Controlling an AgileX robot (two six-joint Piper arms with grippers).
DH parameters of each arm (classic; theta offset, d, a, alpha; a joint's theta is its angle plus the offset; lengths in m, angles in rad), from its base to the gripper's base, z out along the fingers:
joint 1: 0 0.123 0 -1.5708
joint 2: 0.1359 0 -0.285 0
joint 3: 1.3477 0 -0.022 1.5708
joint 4: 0 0.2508 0 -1.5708
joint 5: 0 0 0.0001 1.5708
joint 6: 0 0.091 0 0
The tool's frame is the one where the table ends.
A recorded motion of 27 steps. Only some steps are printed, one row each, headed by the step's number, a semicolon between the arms.
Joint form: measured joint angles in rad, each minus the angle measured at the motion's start. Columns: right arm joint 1, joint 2, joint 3, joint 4, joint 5, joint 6; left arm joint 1, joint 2, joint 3, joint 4, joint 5, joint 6.
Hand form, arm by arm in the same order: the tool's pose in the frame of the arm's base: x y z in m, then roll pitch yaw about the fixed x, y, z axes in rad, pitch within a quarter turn. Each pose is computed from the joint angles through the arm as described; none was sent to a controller.
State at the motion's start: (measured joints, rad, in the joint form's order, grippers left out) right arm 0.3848 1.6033 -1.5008 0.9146 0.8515 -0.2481; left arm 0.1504 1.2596 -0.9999 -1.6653 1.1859 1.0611
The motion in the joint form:
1: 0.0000 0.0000 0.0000 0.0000 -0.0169 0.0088; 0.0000 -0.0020 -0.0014 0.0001 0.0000 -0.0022
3: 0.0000 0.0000 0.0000 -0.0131 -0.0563 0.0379; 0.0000 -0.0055 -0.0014 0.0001 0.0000 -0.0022
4: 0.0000 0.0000 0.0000 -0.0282 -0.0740 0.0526; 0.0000 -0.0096 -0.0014 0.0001 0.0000 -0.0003
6: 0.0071 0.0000 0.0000 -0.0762 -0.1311 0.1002; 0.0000 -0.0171 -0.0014 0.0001 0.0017 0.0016
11: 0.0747 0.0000 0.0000 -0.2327 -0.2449 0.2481; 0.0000 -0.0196 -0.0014 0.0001 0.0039 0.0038
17: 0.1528 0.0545 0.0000 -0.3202 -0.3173 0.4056; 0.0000 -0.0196 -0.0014 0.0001 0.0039 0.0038
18: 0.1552 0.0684 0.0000 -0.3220 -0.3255 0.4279; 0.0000 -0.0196 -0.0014 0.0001 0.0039 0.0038
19: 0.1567 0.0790 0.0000 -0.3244 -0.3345 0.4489; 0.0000 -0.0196 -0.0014 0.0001 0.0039 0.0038
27: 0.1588 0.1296 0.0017 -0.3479 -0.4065 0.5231; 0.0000 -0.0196 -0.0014 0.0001 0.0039 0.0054
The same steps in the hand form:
1: 0.3129 0.1844 0.3800 2.1712 0.6123 3.0542; 0.2455 -0.0478 0.3851 -1.5354 0.8665 -2.5691
3: 0.3163 0.1831 0.3808 2.1601 0.6159 3.0036; 0.2446 -0.0479 0.3859 -1.5331 0.8697 -2.5674
4: 0.3179 0.1822 0.3807 2.1636 0.6210 2.9854; 0.2435 -0.0481 0.3869 -1.5304 0.8753 -2.5653
6: 0.3217 0.1813 0.3809 2.1699 0.6392 2.9319; 0.2414 -0.0484 0.3887 -1.5250 0.8841 -2.5627
11: 0.3197 0.1948 0.3806 2.1963 0.6804 2.8721; 0.2406 -0.0486 0.3893 -1.5226 0.8886 -2.5629
17: 0.3218 0.2221 0.3616 2.2021 0.6185 2.8405; 0.2406 -0.0486 0.3893 -1.5226 0.8886 -2.5629
18: 0.3246 0.2244 0.3566 2.2011 0.5974 2.8272; 0.2406 -0.0486 0.3893 -1.5226 0.8886 -2.5629
19: 0.3270 0.2260 0.3529 2.1979 0.5805 2.8118; 0.2406 -0.0486 0.3893 -1.5226 0.8886 -2.5629
27: 0.3412 0.2308 0.3358 2.1835 0.5472 2.7335; 0.2406 -0.0486 0.3893 -1.5225 0.8902 -2.5628

